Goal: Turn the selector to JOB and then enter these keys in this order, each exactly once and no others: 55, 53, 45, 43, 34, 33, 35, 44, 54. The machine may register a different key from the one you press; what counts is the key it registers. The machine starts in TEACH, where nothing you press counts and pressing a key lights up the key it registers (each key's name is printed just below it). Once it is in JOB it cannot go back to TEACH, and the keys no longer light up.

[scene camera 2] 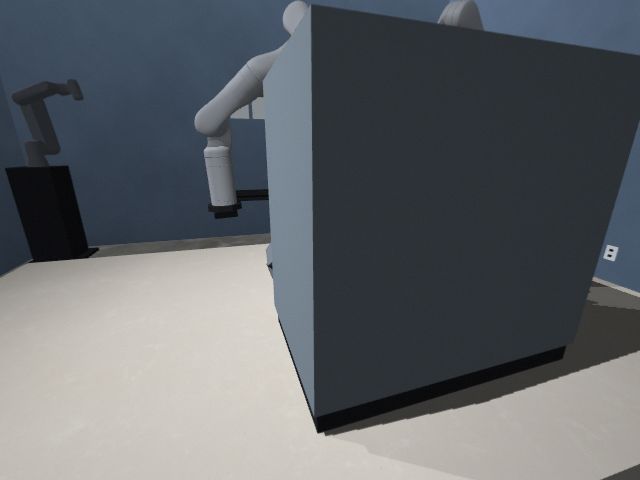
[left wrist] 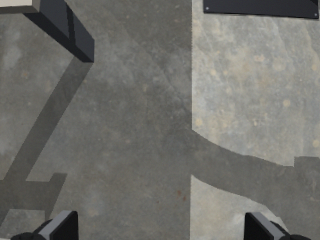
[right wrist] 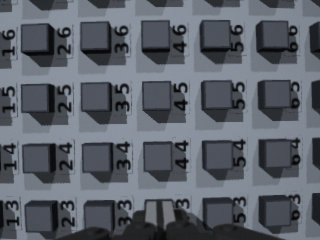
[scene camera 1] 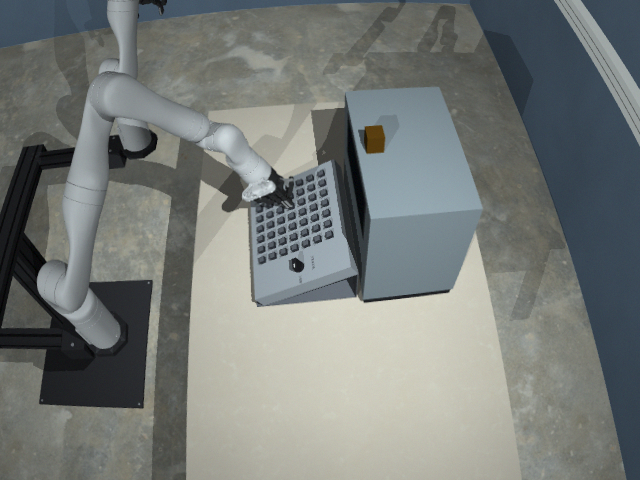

Scene:
my right gripper: right wrist; scene camera 1; not seen in scene camera 2 (hidden by a large grey cabinet); not seen in the left wrist view (out of frame)
same spot on my right gripper: [right wrist: 158,212] = [scene camera 1: 286,204]

